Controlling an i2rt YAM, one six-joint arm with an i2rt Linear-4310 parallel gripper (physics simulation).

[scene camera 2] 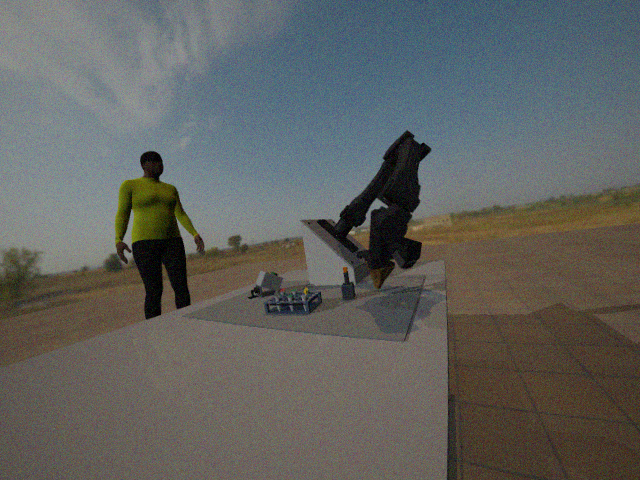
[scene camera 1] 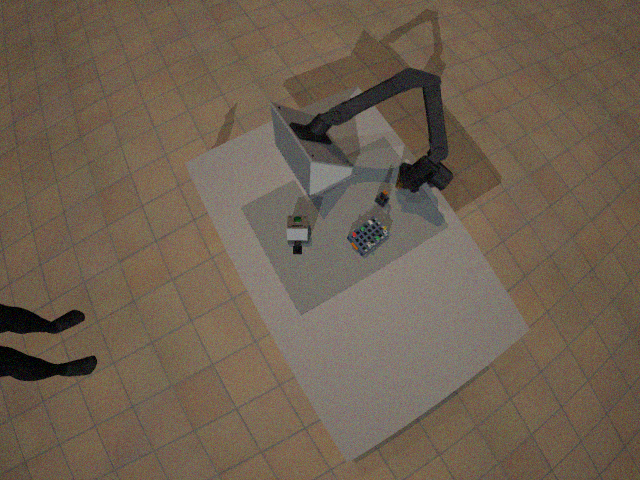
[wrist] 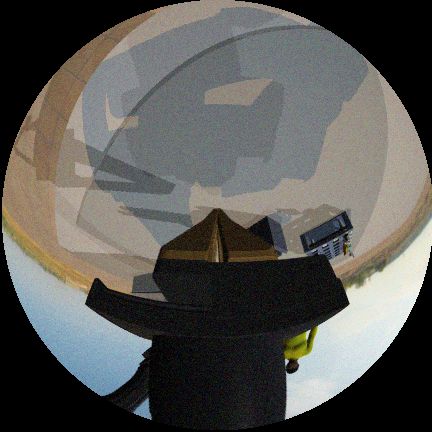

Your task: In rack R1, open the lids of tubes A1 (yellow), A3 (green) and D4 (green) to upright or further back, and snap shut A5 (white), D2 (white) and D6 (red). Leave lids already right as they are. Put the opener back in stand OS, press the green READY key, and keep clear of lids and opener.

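Frame: origin at the arm's base, x ahead, y left, z up, level; centimetres.
Seen in the pictures: gripper, fingertip midpoint: (scene camera 2: 377,288) (scene camera 1: 396,187) (wrist: 216,214); arm's base, link origin: (scene camera 2: 336,236) (scene camera 1: 311,134).
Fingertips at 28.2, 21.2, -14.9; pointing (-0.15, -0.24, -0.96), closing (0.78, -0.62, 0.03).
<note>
Pixels of each thing's top centre, then the offset from my fingertips to it, as dx, dy, dz. "pt": a spot on its surface instead. Level surfaces: height alone.
- orange-topped opener, top centre: (scene camera 2: 344,267) (scene camera 1: 385,191) +0.7, -7.9, +6.4
- blue-grey rack R1, top centre: (wrist: 336,265) (scene camera 2: 289,286) (scene camera 1: 369,232) +9.7, -20.7, +3.7
- green READY key, top centre: (scene camera 1: 297,223) (scene camera 2: 267,270) -5.3, -40.9, +6.3
- grey-and-white box, surface spot: (scene camera 1: 297,235) pt -2.5, -42.5, +3.6
- grey mat, surface height: dz -2.1
- pale table, surface height: dz -2.4
My gripper (scene camera 1: 398,183) (scene camera 2: 379,287) (wrist: 216,214) is shut, its amber fingertips together with nothing between them. It hangs above the mat, beside the opener stand. The orange-topped opener (scene camera 1: 385,192) (scene camera 2: 345,273) stands upright in dark stand OS (scene camera 1: 381,198) (scene camera 2: 348,291) (wrist: 273,235); in the wrist view my fingers hide part of this. The blue-grey rack R1 (scene camera 1: 364,253) (scene camera 2: 292,311) (wrist: 326,233) holds tubes with red, green, white and yellow lids. Single lid angles are too small to tell. The green READY key (scene camera 1: 297,219) is on a grey-and-white box (scene camera 1: 297,235) (scene camera 2: 268,282).
The wedge-shaped arm base (scene camera 1: 330,177) (scene camera 2: 323,258) stands behind the stand and the box. A grey mat (scene camera 1: 305,294) (scene camera 2: 382,330) lies under the rack, stand and box on the pale table (scene camera 1: 392,351) (scene camera 2: 232,403). A person (scene camera 2: 155,206) stands beyond the table.
</note>
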